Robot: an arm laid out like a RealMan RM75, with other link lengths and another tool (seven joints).
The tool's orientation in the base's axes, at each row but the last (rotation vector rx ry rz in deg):
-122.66, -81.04, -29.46
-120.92, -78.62, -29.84
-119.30, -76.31, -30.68
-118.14, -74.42, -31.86
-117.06, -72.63, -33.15
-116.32, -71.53, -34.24
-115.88, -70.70, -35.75
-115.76, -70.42, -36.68
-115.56, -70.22, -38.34
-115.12, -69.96, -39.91
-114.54, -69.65, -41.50
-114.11, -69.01, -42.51
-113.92, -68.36, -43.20
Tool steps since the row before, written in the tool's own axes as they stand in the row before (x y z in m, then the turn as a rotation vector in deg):
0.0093, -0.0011, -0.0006, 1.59, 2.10, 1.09
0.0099, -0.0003, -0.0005, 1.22, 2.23, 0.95
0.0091, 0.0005, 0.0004, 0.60, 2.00, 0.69
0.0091, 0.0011, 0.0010, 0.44, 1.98, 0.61
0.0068, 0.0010, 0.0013, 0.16, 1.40, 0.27
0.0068, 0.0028, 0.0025, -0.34, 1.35, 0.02
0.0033, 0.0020, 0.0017, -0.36, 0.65, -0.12
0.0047, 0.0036, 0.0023, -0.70, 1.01, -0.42
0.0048, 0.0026, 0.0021, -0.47, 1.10, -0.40
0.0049, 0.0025, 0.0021, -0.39, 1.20, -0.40
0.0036, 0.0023, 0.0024, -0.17, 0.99, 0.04
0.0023, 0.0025, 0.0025, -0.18, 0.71, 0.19
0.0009, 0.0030, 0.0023, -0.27, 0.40, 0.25
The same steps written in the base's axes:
0.0025, 0.0067, 0.0060, 2.58, 1.14, -0.40
0.0037, 0.0067, 0.0063, 2.55, 0.76, -0.55
0.0042, 0.0062, 0.0052, 2.08, 0.24, -0.68
0.0049, 0.0062, 0.0048, 1.99, 0.09, -0.72
0.0039, 0.0048, 0.0033, 1.34, -0.15, -0.50
0.0056, 0.0050, 0.0021, 1.07, -0.61, -0.65
0.0033, 0.0025, 0.0006, 0.42, -0.51, -0.37
0.0054, 0.0032, 0.0007, 0.58, -1.04, -0.52
0.0046, 0.0034, 0.0014, 0.76, -0.93, -0.39
0.0045, 0.0034, 0.0016, 0.88, -0.92, -0.36
0.0038, 0.0030, 0.0006, 0.83, -0.39, -0.41
0.0035, 0.0023, -0.0004, 0.59, -0.18, -0.43
0.0034, 0.0013, -0.0015, 0.28, -0.07, -0.46

